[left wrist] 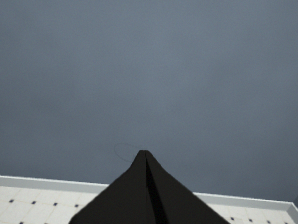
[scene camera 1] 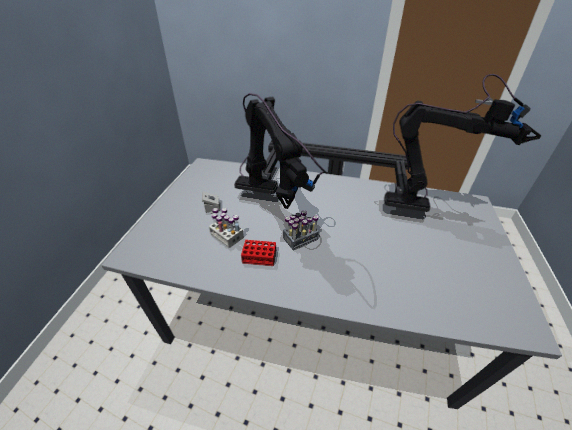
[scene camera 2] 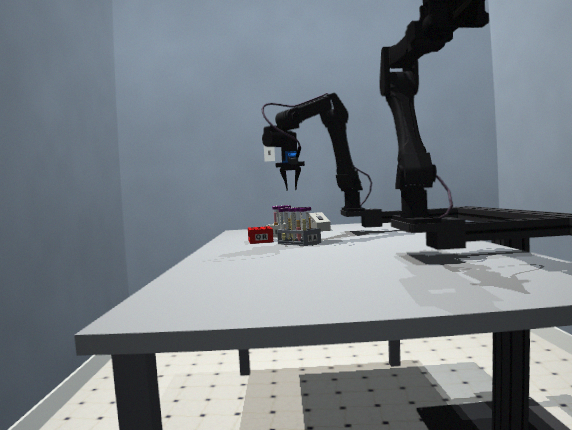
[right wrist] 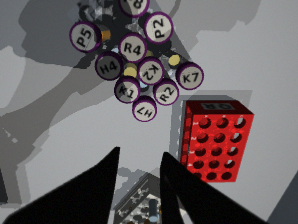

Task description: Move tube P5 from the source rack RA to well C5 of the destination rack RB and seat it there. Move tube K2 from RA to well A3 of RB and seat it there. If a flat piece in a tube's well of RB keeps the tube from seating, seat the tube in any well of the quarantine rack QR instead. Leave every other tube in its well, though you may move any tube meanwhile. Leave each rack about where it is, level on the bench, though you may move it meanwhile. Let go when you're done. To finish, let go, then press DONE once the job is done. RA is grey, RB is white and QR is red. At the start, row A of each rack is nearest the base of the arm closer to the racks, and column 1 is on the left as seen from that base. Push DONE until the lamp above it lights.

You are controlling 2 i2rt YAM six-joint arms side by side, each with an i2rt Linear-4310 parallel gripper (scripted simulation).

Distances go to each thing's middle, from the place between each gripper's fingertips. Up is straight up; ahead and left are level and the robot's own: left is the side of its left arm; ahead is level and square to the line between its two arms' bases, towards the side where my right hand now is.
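As for the red rack QR (scene camera 1: 264, 252), my right hand is 12 cm short of it and 9 cm to the left of it, and also 17 cm above it. My left hand is 1030 mm to the left of the red rack QR and 360 mm short of it, and it is 460 mm above the red rack QR.
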